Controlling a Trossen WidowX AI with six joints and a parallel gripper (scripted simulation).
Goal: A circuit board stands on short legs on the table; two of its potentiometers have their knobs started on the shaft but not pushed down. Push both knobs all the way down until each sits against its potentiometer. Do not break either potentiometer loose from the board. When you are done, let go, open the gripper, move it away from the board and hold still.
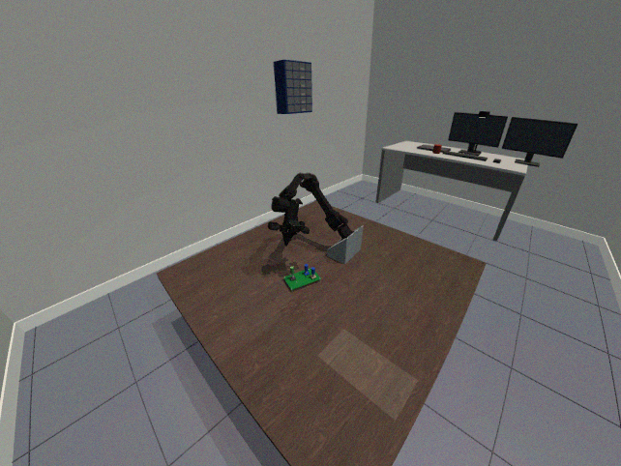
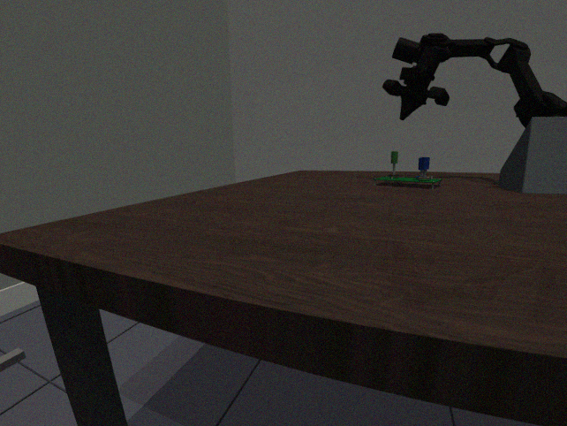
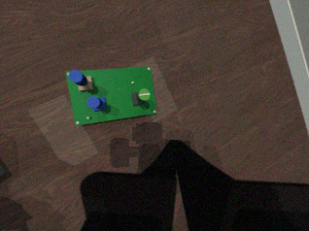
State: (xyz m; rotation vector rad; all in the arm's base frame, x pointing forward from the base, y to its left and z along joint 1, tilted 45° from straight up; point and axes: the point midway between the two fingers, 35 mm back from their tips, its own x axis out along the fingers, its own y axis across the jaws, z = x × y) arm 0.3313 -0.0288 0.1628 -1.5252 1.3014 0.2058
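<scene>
Right now my gripper tip is 50 mm past the blue knob, 80 mm to the right of it and 130 mm above it. From my gripper tip the other things lie so: green knob (20 mm ahead, 50 mm to the left, 110 mm below).
</scene>
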